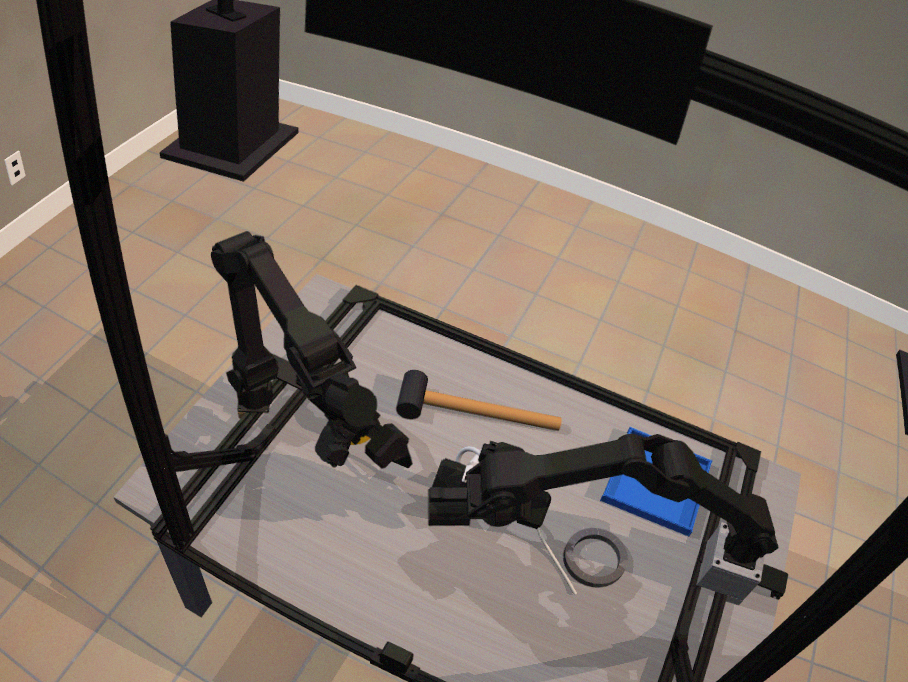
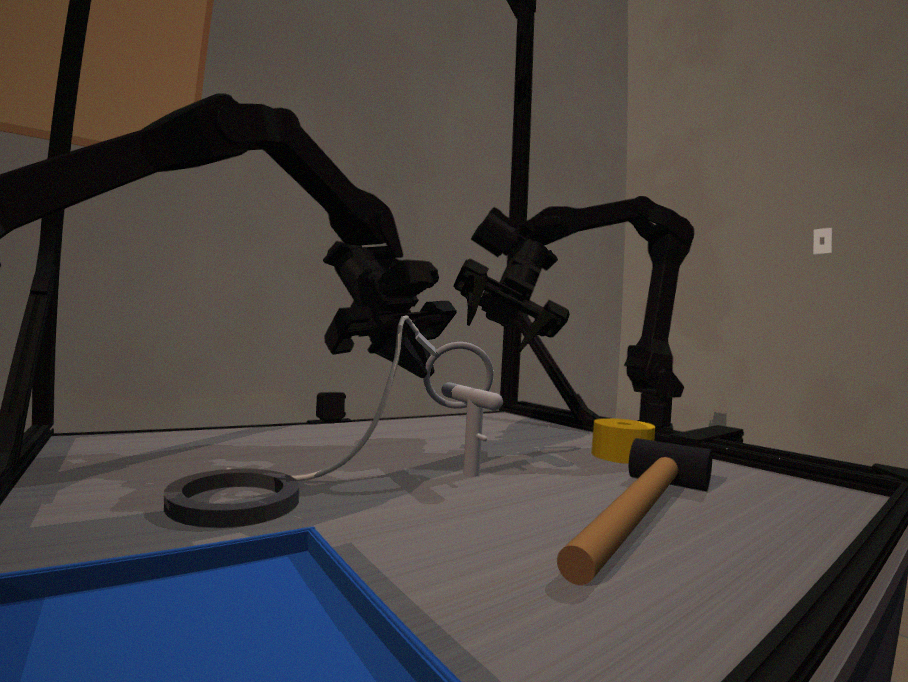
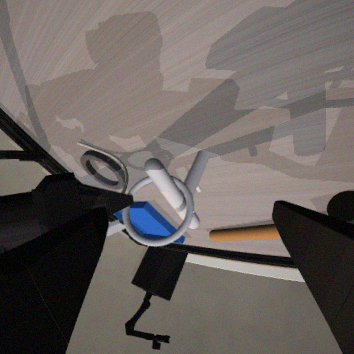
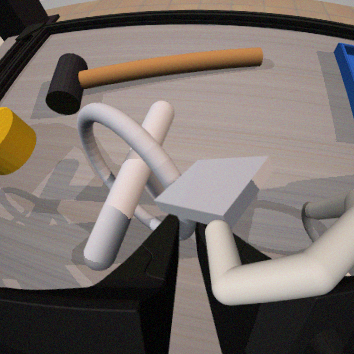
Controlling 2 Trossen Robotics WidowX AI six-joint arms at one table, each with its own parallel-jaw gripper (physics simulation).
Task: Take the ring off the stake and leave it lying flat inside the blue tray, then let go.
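Pixels of known places: left gripper, fingertip midpoint: (image 1: 397, 454) (image 2: 494, 337) (image 3: 191, 212); right gripper, fingertip midpoint: (image 2: 428, 375) (image 3: 130, 199) (image 4: 186, 220); left arm's base at its link origin: (image 1: 254, 400); right arm's base at its link origin: (image 1: 741, 551).
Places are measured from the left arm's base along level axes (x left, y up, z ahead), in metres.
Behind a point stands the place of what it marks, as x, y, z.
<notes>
A pale grey ring (image 2: 460, 345) {-0.229, 0.137, 0.417} (image 3: 156, 242) {-0.218, 0.136, 0.400} (image 4: 123, 126) {-0.236, 0.141, 0.414} hangs upright around the horizontal arm of the white T-shaped stake (image 2: 473, 440) {-0.205, 0.025, 0.419} (image 3: 168, 189) {-0.236, 0.083, 0.379} (image 4: 130, 182) {-0.230, 0.085, 0.399}, which stands mid-table. The ring has a flat square tab (image 4: 211, 189) {-0.271, 0.144, 0.434} with a white cord (image 2: 377, 413) {-0.286, 0.059, 0.506} (image 4: 281, 274) trailing down to the table. My right gripper (image 1: 458, 474) (image 2: 414, 352) (image 4: 186, 220) {-0.267, 0.098, 0.424} is shut on the ring at that tab. My left gripper (image 1: 362, 449) (image 2: 512, 305) (image 3: 191, 212) {-0.237, 0.150, 0.270} is open and empty, hovering a little beyond the stake. The blue tray (image 1: 654, 508) {-0.260, -0.014, 0.777} (image 2: 248, 541) {-0.250, 0.001, 0.715} (image 3: 147, 221) {-0.188, -0.014, 0.793} (image 4: 345, 70) {-0.121, -0.008, 0.734} lies empty near the right arm's base.
A hammer (image 1: 479, 406) {-0.017, 0.012, 0.451} (image 2: 621, 517) {-0.024, 0.008, 0.546} (image 4: 168, 64) {-0.028, 0.008, 0.476} with a black head and wooden handle lies behind the stake. A yellow cylinder (image 2: 622, 439) {-0.044, 0.014, 0.244} (image 4: 14, 140) {-0.070, 0.015, 0.237} stands under the left gripper. A dark flat ring (image 1: 595, 535) {-0.316, -0.007, 0.640} (image 2: 231, 516) {-0.316, -0.011, 0.674} lies beside the tray. A black frame borders the table.
</notes>
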